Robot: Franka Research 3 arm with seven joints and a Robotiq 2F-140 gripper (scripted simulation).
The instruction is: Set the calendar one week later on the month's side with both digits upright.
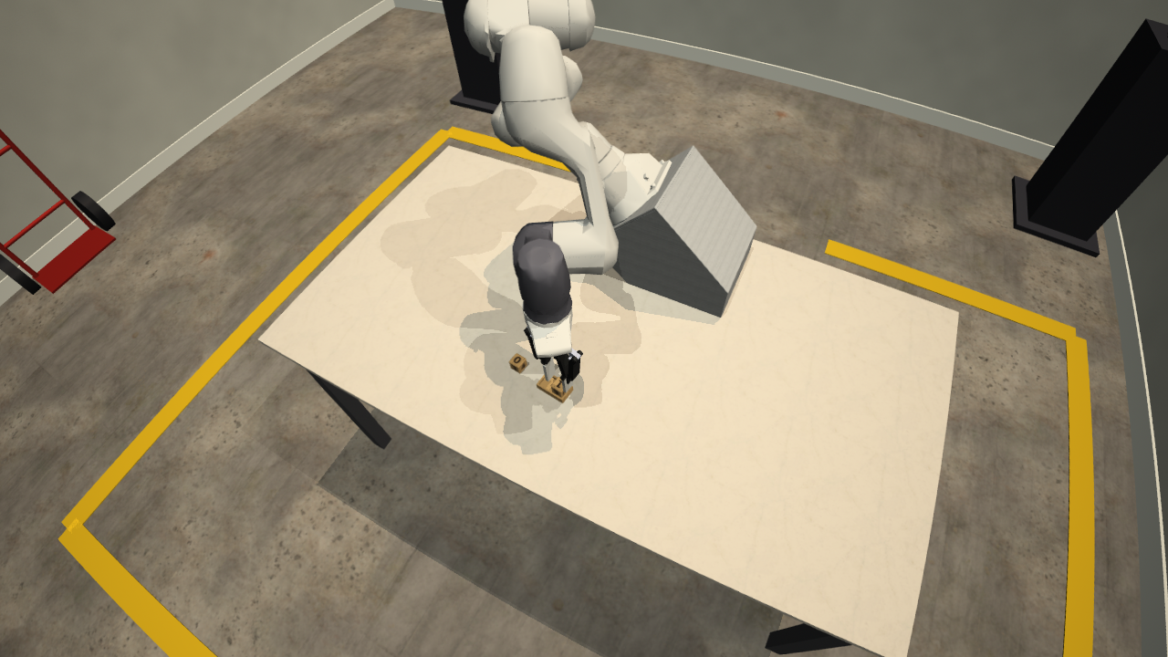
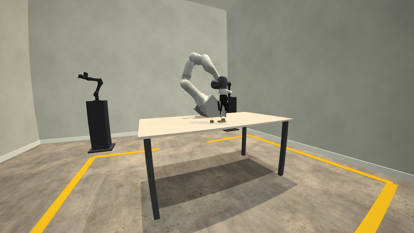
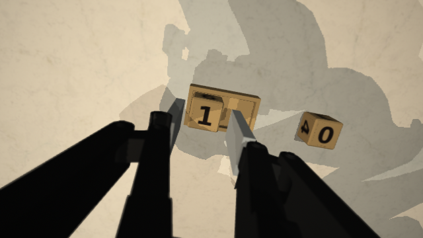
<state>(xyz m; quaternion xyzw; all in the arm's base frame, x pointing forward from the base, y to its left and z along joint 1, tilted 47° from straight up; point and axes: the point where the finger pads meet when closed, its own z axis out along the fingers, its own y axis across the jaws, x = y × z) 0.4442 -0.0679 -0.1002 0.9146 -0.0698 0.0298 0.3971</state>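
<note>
Now: hand 20 mm to the left of the wooden tray and 70 mm above it. Round my hand: wooden digit cube: 20 mm behind, 120 mm to the right, 70 mm below.
</note>
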